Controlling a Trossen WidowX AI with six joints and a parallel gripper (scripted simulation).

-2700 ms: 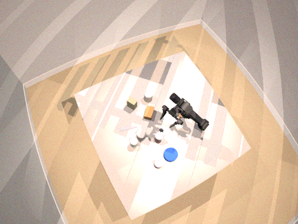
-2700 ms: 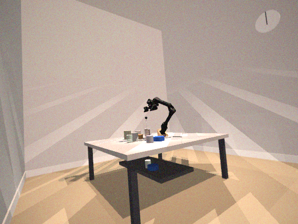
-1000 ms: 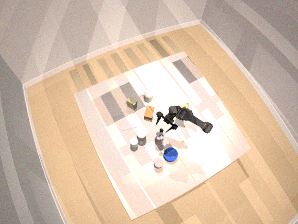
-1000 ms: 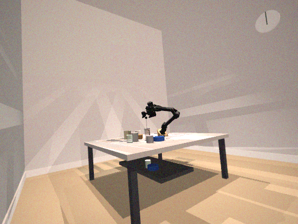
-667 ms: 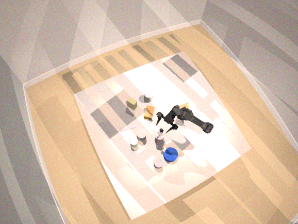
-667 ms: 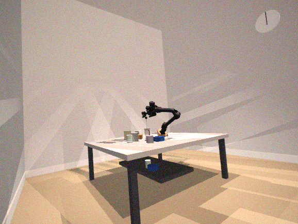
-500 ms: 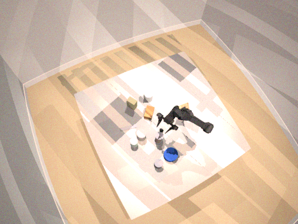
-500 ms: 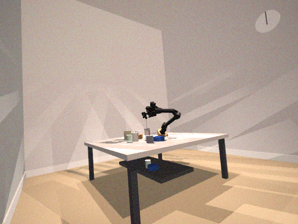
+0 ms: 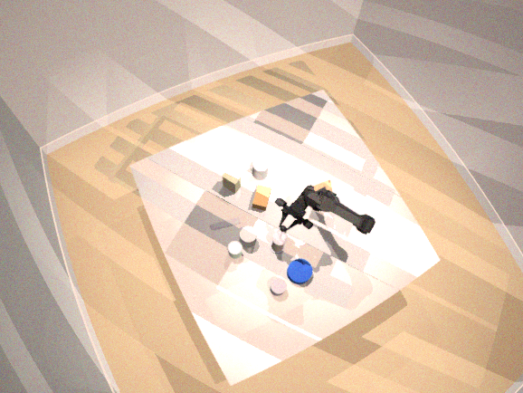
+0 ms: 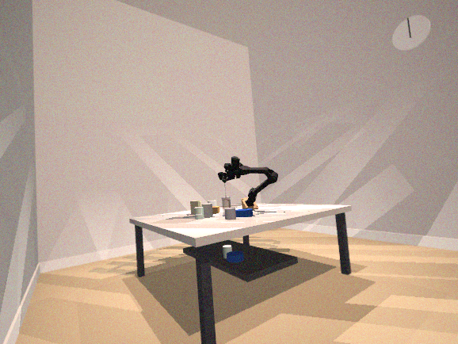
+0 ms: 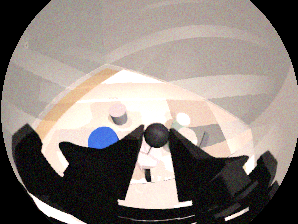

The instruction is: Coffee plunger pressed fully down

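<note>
Right now the coffee press is 13 cm below my gripper tip, 2 cm behind it and 1 cm to the right of it. The rest, counted from my gripper tip: pale flat strip: 25 cm below, 22 cm to the right, 17 cm ahead; orange box: 26 cm to the right, 23 cm below, 6 cm behind.
</note>
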